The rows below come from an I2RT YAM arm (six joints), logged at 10 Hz.
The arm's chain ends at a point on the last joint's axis. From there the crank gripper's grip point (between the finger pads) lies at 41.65 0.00 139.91 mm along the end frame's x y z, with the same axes.
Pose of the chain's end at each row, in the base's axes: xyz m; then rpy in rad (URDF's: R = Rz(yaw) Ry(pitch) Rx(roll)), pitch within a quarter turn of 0, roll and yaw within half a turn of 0:
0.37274, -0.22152, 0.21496, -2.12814, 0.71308, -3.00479
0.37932, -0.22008, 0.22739, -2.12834, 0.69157, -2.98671
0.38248, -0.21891, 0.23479, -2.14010, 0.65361, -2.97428
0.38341, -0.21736, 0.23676, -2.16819, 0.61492, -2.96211
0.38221, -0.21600, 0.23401, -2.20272, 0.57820, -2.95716
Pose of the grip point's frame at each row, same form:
0.40568, -0.33684, 0.13174, -2.12814, 0.71308, -3.00479
0.41258, -0.33505, 0.14381, -2.12834, 0.69157, -2.98671
0.41472, -0.33298, 0.14959, -2.14010, 0.65361, -2.97428
0.41526, -0.32915, 0.14845, -2.16819, 0.61492, -2.96211
0.41303, -0.32509, 0.14204, -2.20272, 0.57820, -2.95716

